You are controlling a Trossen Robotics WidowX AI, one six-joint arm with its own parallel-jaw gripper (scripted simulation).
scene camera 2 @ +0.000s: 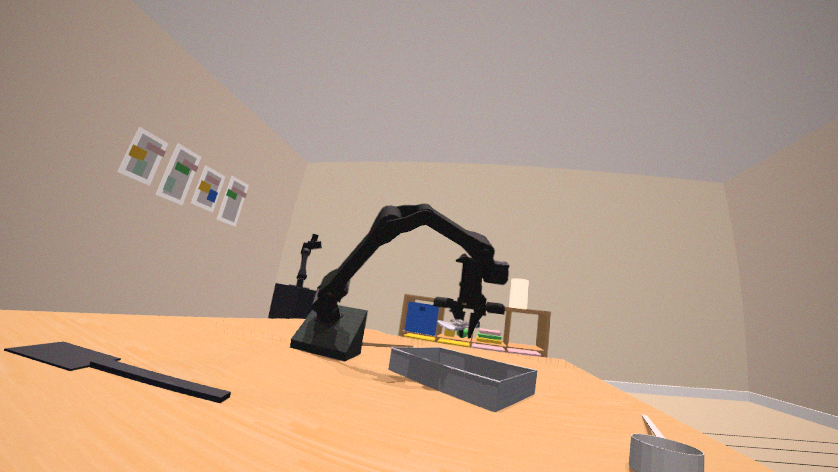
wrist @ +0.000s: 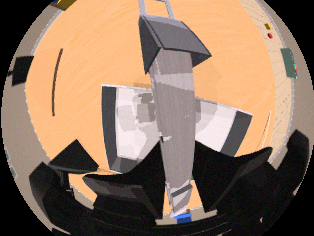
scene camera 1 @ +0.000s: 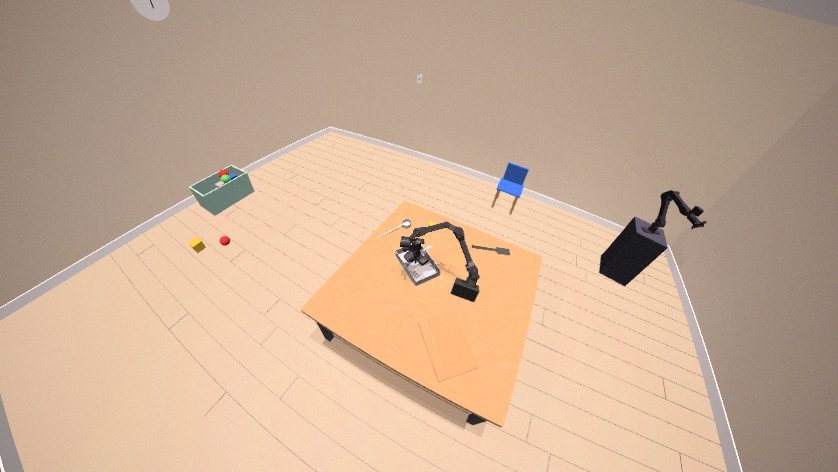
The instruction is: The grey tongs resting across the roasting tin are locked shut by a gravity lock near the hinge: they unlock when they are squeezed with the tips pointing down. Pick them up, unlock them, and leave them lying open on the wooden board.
Labels:
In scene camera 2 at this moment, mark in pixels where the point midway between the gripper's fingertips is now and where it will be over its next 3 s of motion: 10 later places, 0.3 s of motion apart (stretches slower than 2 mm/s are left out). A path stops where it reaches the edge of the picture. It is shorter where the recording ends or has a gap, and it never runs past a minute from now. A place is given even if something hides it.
The gripper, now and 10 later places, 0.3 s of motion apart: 465, 338; 463, 328; 456, 320; 446, 314; 436, 312; 430, 309; 416, 305; 401, 302; 386, 301; 375, 301; 373, 302

